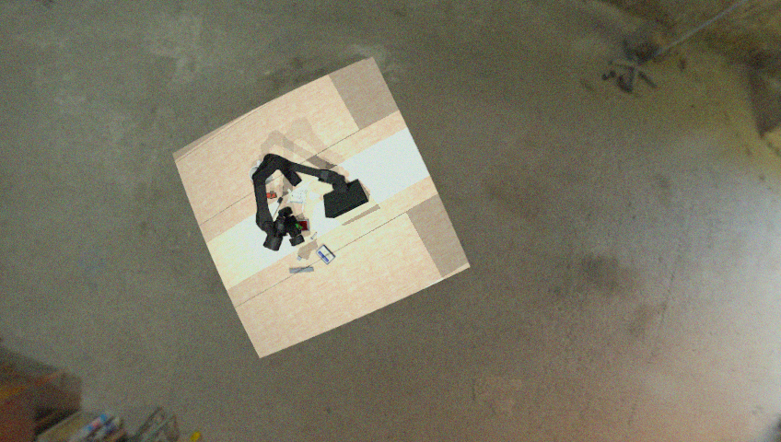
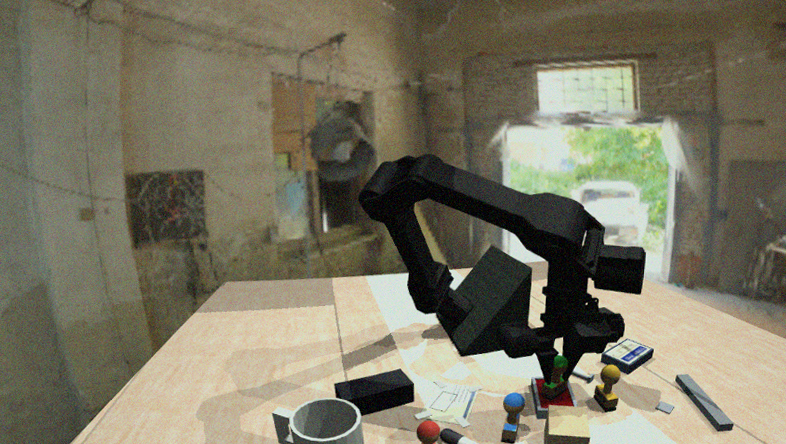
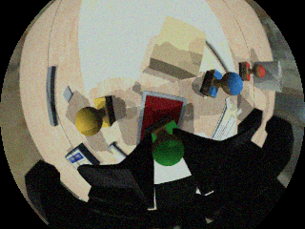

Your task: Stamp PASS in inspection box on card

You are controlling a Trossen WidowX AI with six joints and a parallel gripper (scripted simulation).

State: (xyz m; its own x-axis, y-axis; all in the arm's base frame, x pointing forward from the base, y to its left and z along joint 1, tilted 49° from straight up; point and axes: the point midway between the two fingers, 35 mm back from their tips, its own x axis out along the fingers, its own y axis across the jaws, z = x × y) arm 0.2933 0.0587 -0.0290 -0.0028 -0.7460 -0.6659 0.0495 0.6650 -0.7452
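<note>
My gripper tip is now 30 mm above the red ink pad. The rest, counted from my gripper tip: wooden block: 100 mm ahead, 40 mm to the right, 10 mm below; green-knobbed stamp: right at my gripper tip; yellow-knobbed stamp: 40 mm ahead, 70 mm to the left, 20 mm below.
</note>
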